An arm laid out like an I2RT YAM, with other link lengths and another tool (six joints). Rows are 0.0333 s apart.
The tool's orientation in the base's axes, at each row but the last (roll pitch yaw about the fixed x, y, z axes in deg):
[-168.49 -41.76 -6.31]
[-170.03 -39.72 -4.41]
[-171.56 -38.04 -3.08]
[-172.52 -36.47 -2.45]
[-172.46 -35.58 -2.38]
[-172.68 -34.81 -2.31]
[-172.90 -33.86 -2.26]
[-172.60 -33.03 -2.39]
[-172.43 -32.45 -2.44]
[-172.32 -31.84 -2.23]
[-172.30 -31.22 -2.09]
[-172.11 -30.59 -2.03]
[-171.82 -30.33 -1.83]
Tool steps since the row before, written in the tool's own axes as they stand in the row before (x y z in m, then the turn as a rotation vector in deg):
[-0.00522 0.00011 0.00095 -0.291 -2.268 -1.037]
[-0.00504 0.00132 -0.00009 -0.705 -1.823 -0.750]
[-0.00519 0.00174 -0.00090 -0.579 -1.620 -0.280]
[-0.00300 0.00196 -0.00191 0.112 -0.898 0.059]
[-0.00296 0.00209 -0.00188 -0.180 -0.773 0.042]
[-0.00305 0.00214 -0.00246 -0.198 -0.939 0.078]
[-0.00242 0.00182 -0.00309 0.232 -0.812 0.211]
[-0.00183 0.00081 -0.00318 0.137 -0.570 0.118]
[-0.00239 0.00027 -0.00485 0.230 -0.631 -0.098]
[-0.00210 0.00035 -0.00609 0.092 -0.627 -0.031]
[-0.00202 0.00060 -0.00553 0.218 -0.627 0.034]
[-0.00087 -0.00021 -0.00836 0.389 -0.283 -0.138]
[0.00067 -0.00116 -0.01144 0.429 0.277 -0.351]
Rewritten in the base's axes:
[-0.00323 0.00044 -0.00419 -0.966 2.135 0.902]
[-0.00388 -0.00102 -0.00333 -1.084 1.754 0.360]
[-0.00457 -0.00161 -0.00270 -0.688 1.601 0.049]
[-0.00348 -0.00205 -0.00047 0.094 0.895 0.114]
[-0.00343 -0.00218 -0.00043 -0.149 0.779 -0.056]
[-0.00384 -0.00228 0.00004 -0.149 0.948 -0.078]
[-0.00368 -0.00204 0.00101 0.286 0.821 0.039]
[-0.00324 -0.00108 0.00156 0.163 0.574 0.038]
[-0.00461 -0.00071 0.00274 0.123 0.608 0.276]
[-0.00498 -0.00097 0.00398 0.042 0.616 0.146]
[-0.00457 -0.00117 0.00357 0.183 0.620 0.156]
[-0.00501 -0.00076 0.00671 0.255 0.253 0.349]
[-0.00524 -0.00031 0.01025 0.204 -0.331 0.482]

